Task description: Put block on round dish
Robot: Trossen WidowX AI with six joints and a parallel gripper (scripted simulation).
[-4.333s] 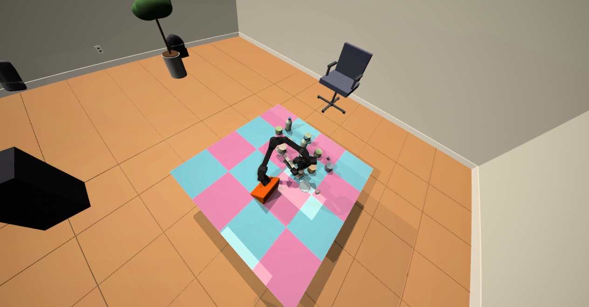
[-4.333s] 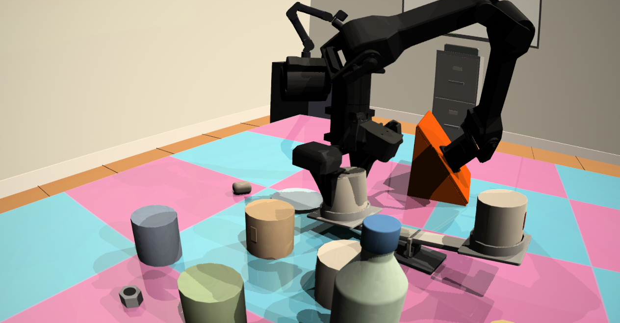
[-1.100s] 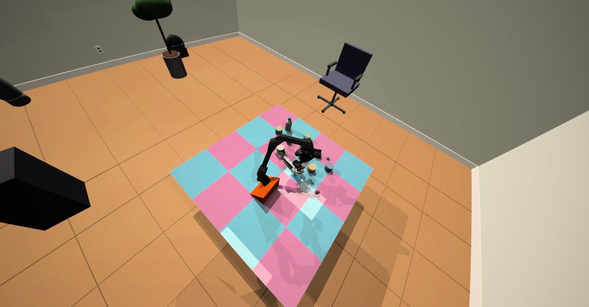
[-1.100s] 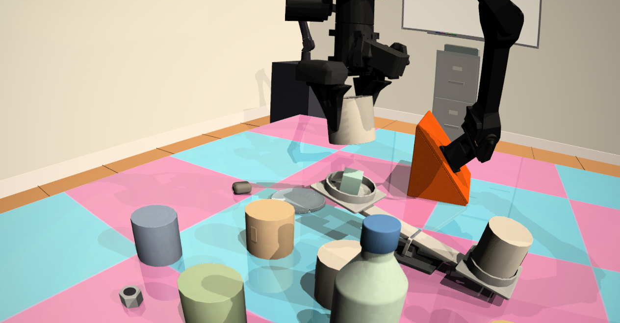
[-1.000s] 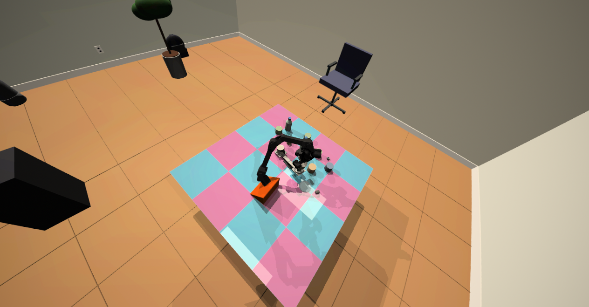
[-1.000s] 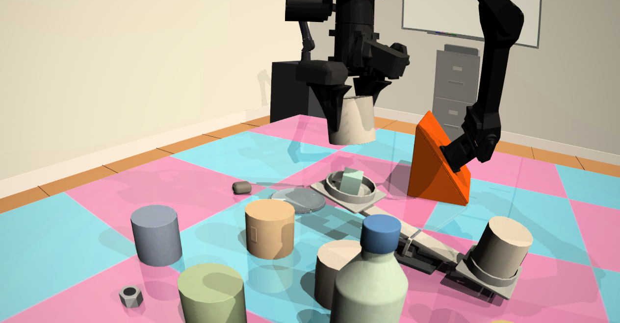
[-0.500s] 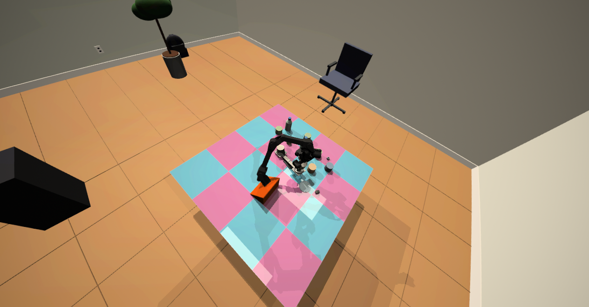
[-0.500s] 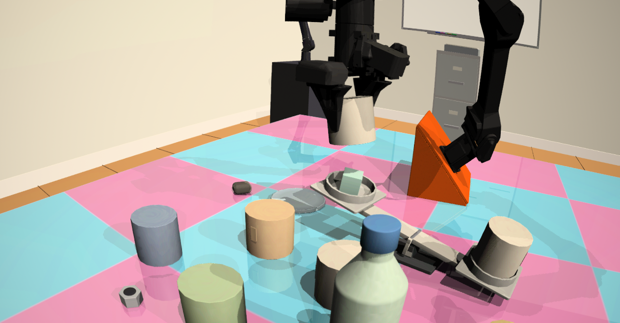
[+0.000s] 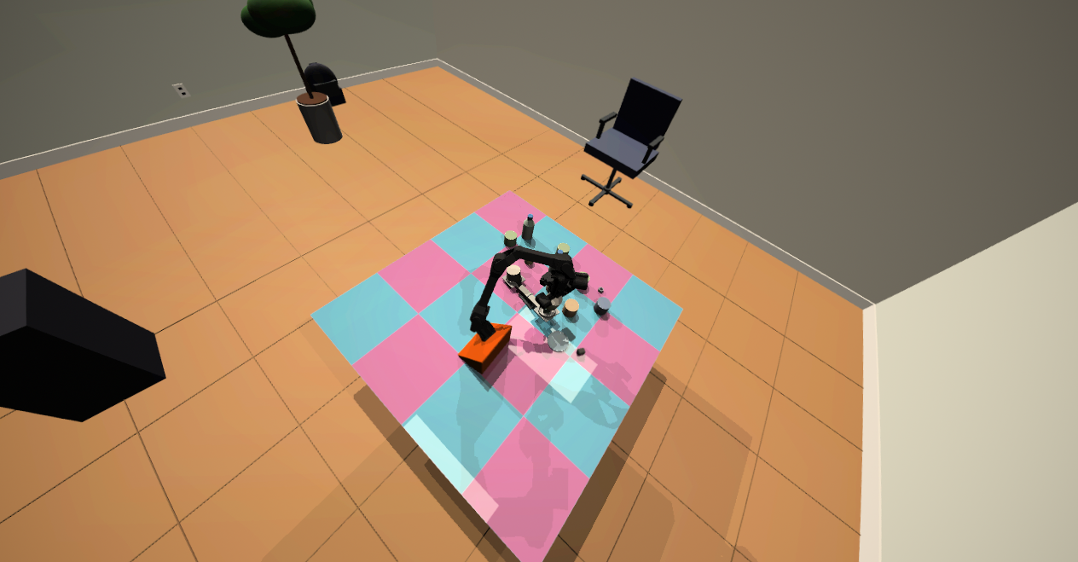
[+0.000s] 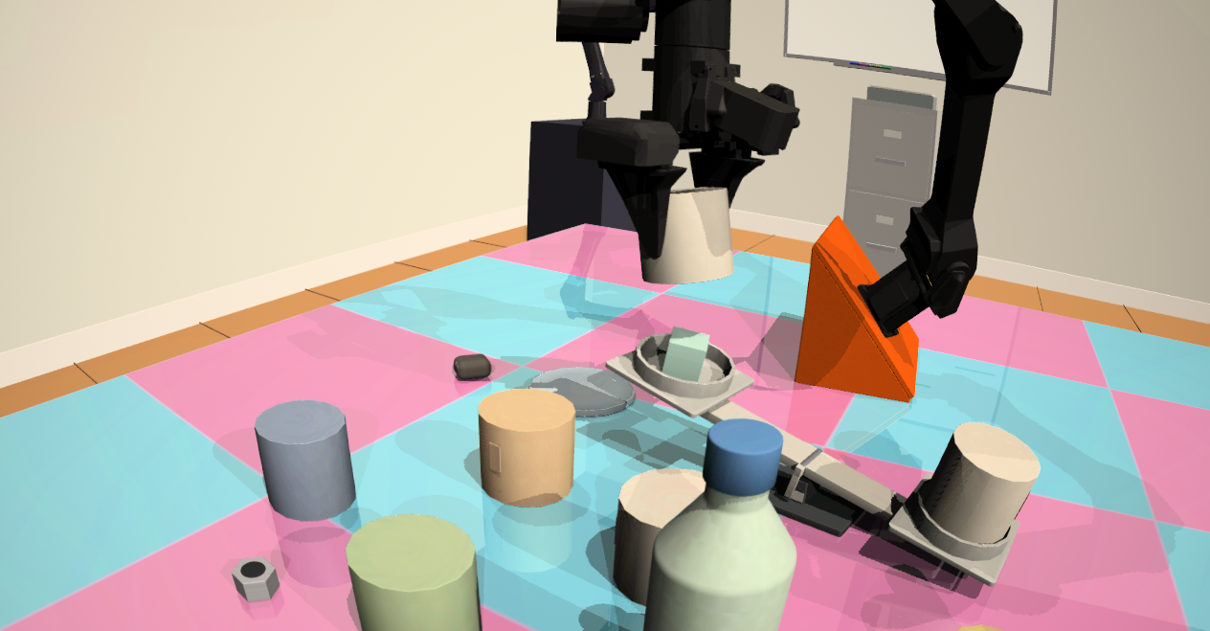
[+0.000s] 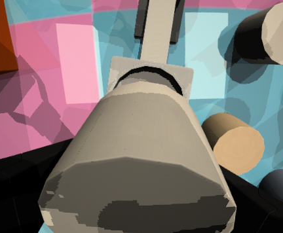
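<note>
Right now the pale green block is 80 mm below my gripper tip and 10 mm to the left of it. Also, from my gripper tip: tan cylinder (140 mm ahead, 130 mm below, 50 mm to the right); balance beam (140 mm to the left, 130 mm below, 10 mm ahead); round dish (170 mm below, 120 mm to the right, 40 mm behind).
</note>
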